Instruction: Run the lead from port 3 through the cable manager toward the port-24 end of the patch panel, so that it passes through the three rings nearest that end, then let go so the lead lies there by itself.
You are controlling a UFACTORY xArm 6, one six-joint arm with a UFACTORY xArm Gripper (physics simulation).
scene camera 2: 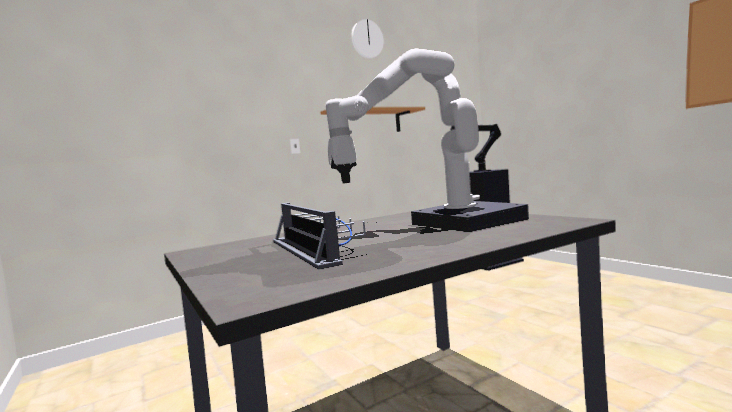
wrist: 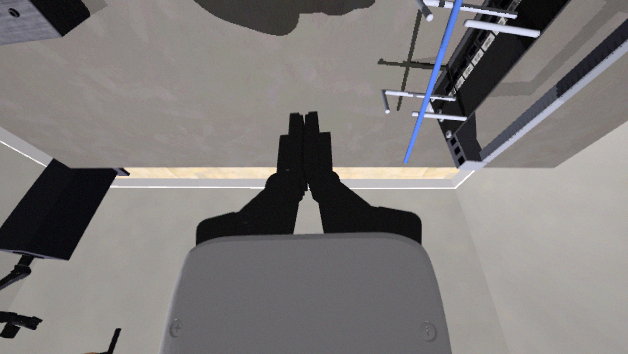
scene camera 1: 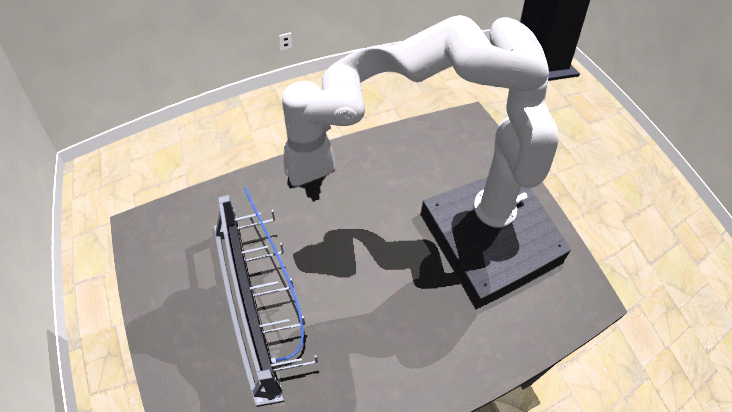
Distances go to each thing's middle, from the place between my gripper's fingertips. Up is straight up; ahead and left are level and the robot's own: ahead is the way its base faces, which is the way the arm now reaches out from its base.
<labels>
My gripper is now 220 mm short of the patch panel (scene camera 1: pixel 258 343), 120 mm to the right of it and 170 mm above it.
</labels>
